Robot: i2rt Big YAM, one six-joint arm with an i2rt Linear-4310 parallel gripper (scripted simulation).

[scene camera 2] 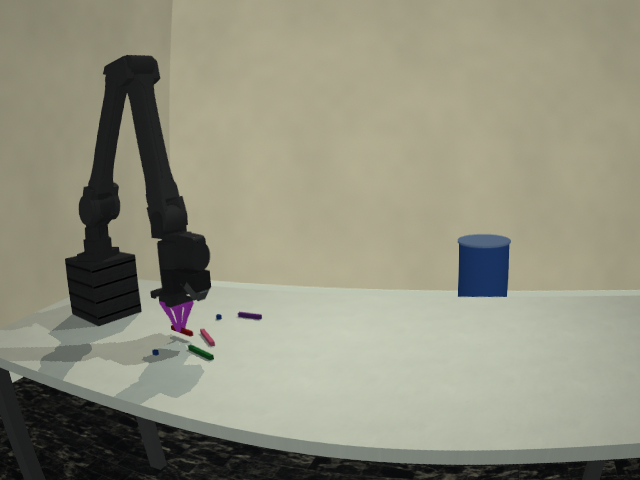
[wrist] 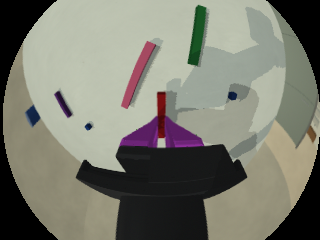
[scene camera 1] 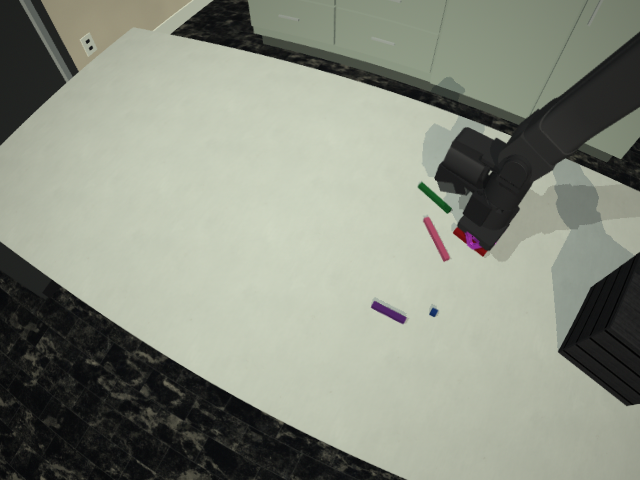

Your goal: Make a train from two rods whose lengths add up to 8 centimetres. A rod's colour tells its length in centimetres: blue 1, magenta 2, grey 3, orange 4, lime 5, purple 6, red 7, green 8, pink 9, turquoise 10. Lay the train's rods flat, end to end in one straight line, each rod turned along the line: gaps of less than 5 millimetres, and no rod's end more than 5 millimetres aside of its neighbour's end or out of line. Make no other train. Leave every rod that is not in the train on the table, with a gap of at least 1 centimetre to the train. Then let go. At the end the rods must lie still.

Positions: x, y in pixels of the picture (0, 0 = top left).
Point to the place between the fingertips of the gripper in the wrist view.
161, 119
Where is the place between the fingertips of the gripper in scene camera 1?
471, 244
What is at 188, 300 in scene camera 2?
The gripper.
